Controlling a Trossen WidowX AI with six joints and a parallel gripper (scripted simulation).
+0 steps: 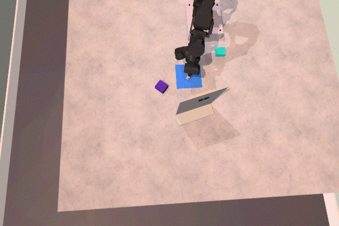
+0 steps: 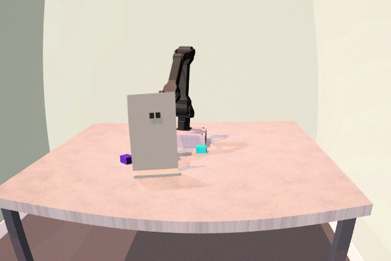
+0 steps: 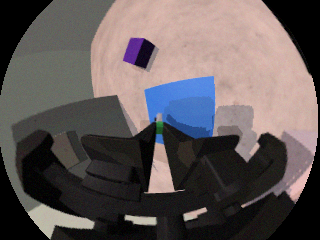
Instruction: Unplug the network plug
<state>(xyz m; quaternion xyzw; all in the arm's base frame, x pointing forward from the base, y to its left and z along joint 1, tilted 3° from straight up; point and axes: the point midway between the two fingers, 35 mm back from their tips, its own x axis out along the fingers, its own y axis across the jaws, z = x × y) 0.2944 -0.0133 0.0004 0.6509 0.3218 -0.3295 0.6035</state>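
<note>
The blue marked square lies 10 mm behind my gripper tip and 40 mm below it. From my gripper tip the other things lie so: upright grey panel 150 mm ahead, 40 mm to the left, 90 mm above; then purple cube 60 mm ahead, 120 mm to the right, 20 mm below; then green network plug right at my gripper tip.
</note>
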